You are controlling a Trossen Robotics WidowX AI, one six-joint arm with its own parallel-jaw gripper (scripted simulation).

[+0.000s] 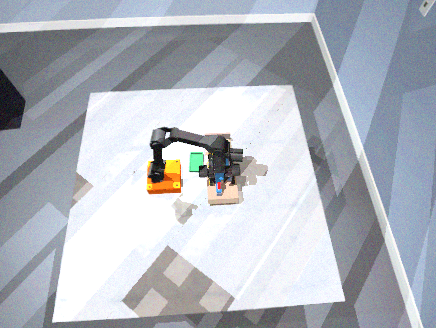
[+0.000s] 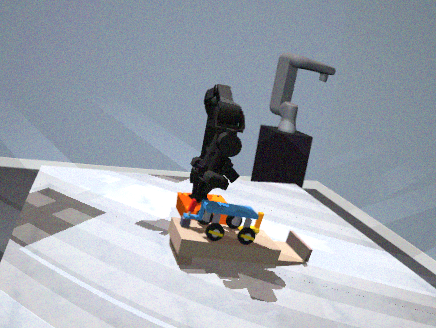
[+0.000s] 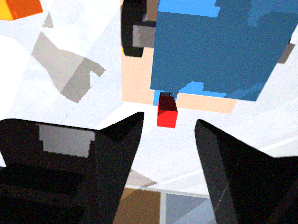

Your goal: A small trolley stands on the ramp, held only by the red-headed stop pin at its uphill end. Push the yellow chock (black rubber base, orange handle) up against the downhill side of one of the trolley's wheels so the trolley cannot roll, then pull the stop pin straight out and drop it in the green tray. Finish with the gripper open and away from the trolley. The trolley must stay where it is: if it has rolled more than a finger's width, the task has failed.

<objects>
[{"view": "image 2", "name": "my gripper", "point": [195,199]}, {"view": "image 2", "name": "tan ramp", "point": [192,242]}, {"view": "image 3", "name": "my gripper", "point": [169,121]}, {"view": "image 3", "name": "blue trolley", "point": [229,56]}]
</objects>
